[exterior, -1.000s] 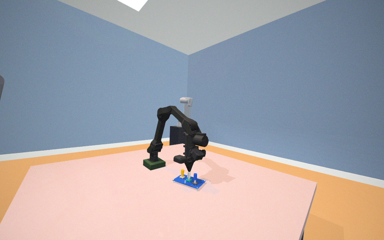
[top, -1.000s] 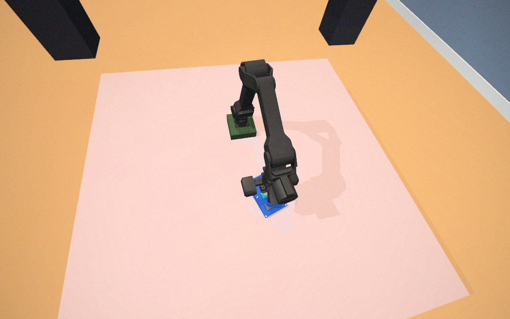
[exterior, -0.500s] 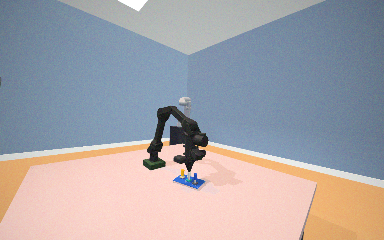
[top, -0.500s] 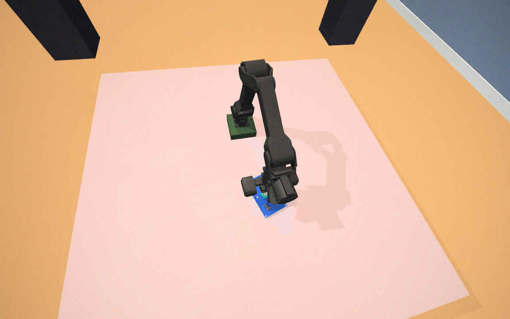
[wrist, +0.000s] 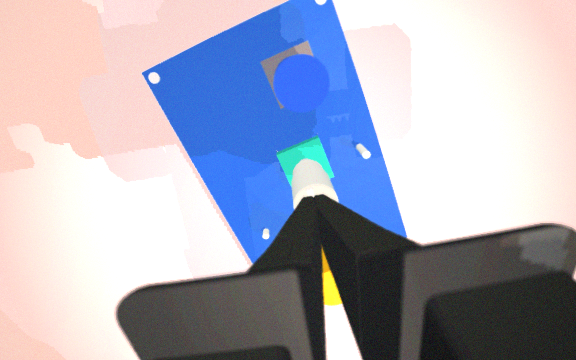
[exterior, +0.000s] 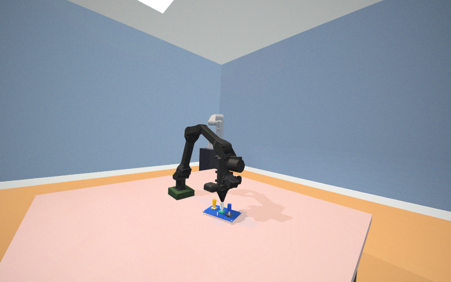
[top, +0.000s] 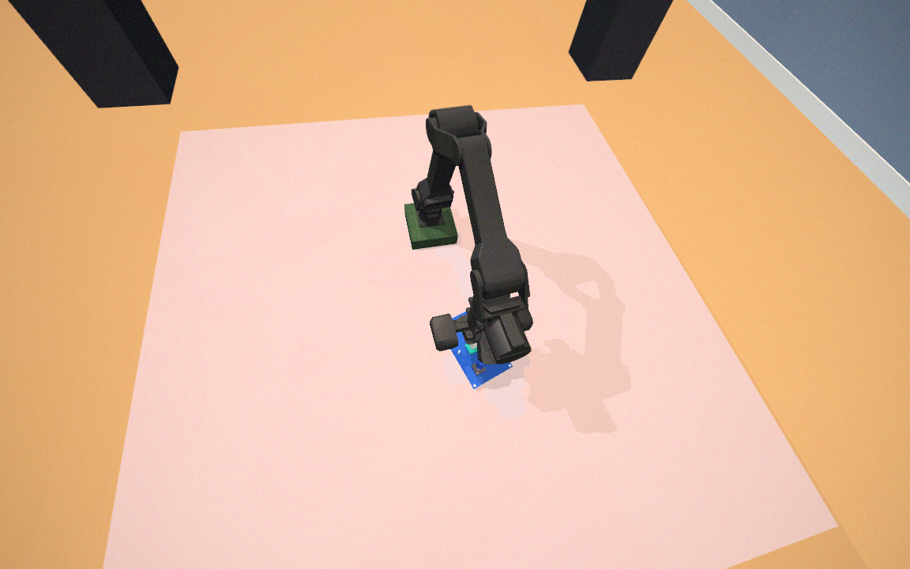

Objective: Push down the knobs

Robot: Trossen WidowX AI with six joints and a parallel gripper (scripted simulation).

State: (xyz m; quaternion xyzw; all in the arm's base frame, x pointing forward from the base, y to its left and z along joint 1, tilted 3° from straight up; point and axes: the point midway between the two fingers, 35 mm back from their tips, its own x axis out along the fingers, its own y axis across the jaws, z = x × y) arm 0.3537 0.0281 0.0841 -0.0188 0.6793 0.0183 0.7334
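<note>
Now: gripper tip 1 cm above the white knob. Also, from my gripper tip: orange knob 5 cm behind, 1 cm to the right, 2 cm below.
</note>
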